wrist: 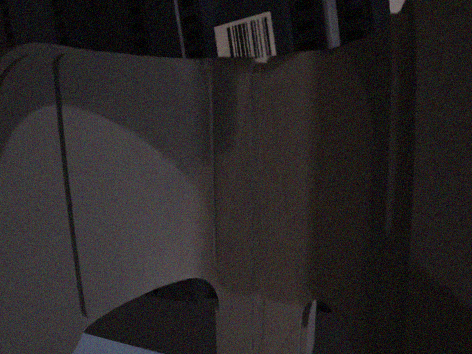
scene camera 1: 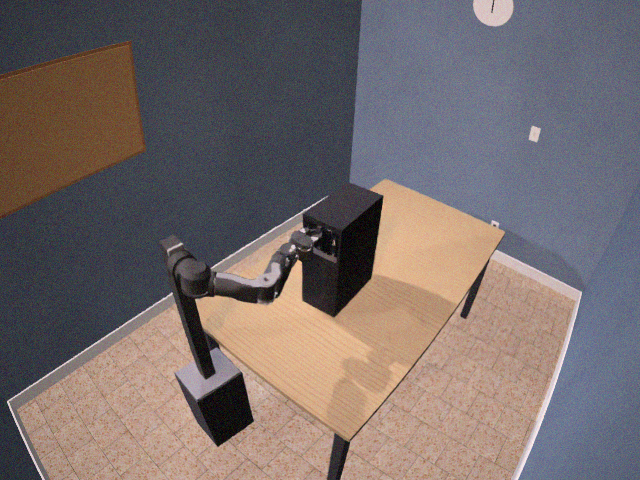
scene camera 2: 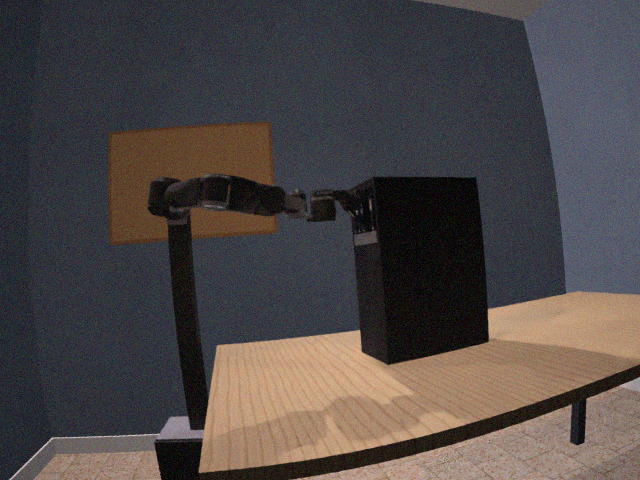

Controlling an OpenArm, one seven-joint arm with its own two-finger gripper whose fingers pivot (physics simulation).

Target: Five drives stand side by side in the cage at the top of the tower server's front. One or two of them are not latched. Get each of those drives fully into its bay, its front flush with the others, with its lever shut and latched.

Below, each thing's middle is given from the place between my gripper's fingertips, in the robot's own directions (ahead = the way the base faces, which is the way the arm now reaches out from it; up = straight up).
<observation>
I see my gripper 190 mm above the black tower server (scene camera 2: 422, 291), 160 mm short of it and 20 mm to the right of it. Round my hand: box-shaped base (scene camera 1: 224, 412) 910 mm below, 510 mm behind, 190 mm to the left.
</observation>
